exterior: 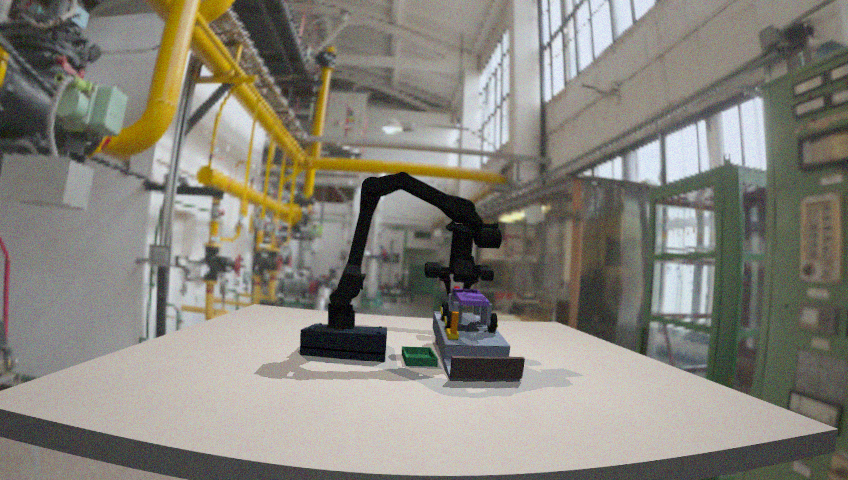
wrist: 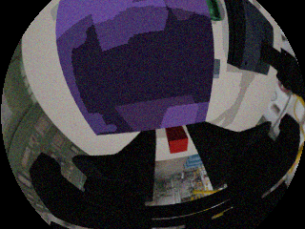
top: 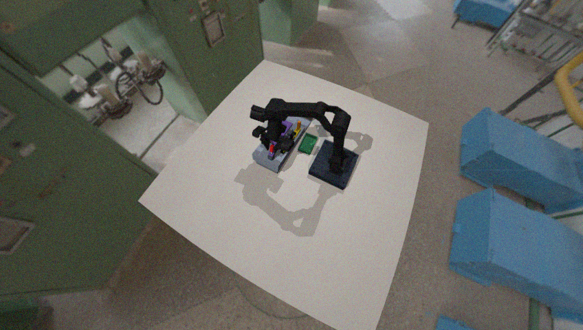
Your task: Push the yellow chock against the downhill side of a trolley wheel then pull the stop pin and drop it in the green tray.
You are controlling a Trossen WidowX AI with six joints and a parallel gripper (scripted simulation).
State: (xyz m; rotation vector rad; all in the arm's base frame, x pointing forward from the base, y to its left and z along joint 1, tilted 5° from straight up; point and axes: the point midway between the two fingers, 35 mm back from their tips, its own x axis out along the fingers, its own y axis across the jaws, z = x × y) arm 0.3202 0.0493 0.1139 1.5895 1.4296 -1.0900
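Now: the stop pin right at my gripper tip. The rest, counted from my gripper tip: trolley 1 cm ahead, 10 cm to the right, 2 cm below; then tray 13 cm behind, 18 cm to the right, 14 cm below; then yellow chock 6 cm behind, 20 cm to the right, 5 cm below.
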